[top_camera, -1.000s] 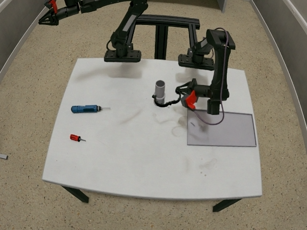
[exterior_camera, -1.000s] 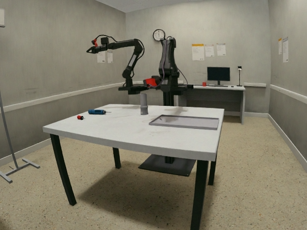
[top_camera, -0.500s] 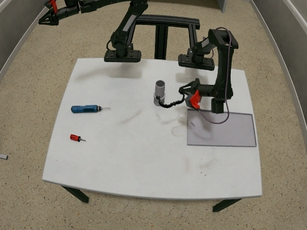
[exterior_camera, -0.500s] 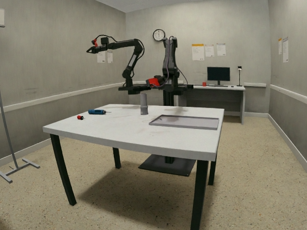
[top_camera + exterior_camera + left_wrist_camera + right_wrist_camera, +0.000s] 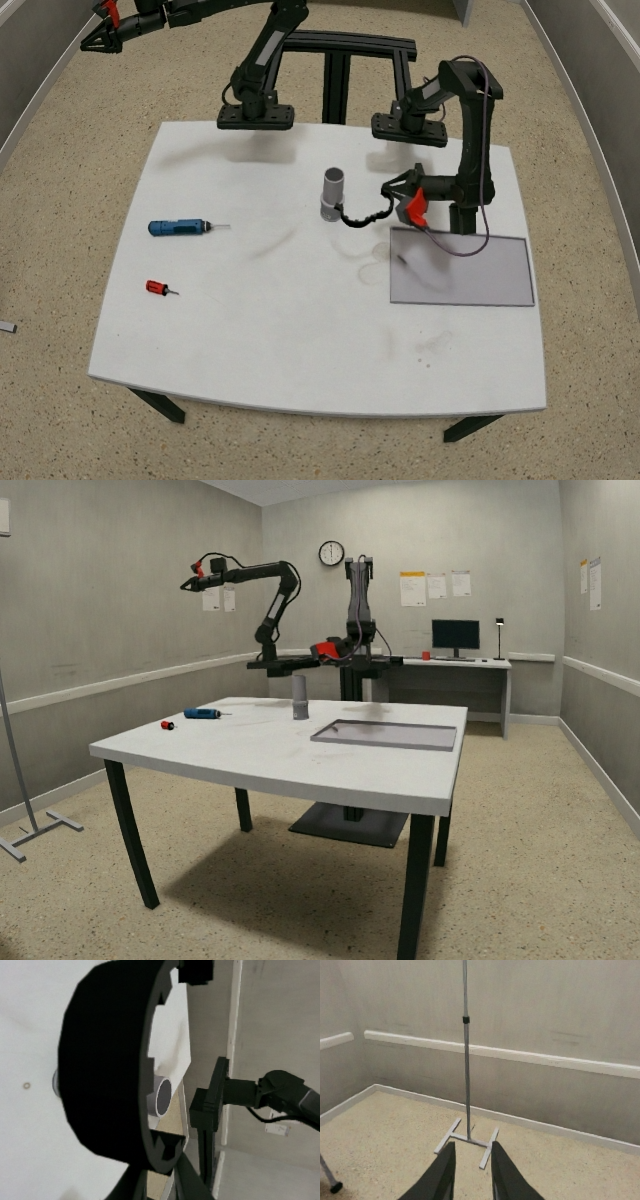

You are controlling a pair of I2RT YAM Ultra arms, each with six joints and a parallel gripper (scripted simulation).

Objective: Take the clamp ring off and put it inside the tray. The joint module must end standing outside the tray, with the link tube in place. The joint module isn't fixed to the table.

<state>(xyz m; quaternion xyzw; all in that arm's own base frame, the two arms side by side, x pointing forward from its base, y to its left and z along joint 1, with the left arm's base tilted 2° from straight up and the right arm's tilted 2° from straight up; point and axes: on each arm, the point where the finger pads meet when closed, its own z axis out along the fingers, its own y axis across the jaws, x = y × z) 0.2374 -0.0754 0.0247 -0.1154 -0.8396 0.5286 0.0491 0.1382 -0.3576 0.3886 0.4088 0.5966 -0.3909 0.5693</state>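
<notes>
The black clamp ring lies 60 mm ahead of my left hand and 40 mm to the right of it. Round my left hand: grey joint module: 190 mm below, 120 mm to the right, 70 mm behind; small grey pin: 210 mm below, 70 mm to the left, 50 mm ahead; grey link tube: 120 mm to the right, 110 mm below, 70 mm behind.
</notes>
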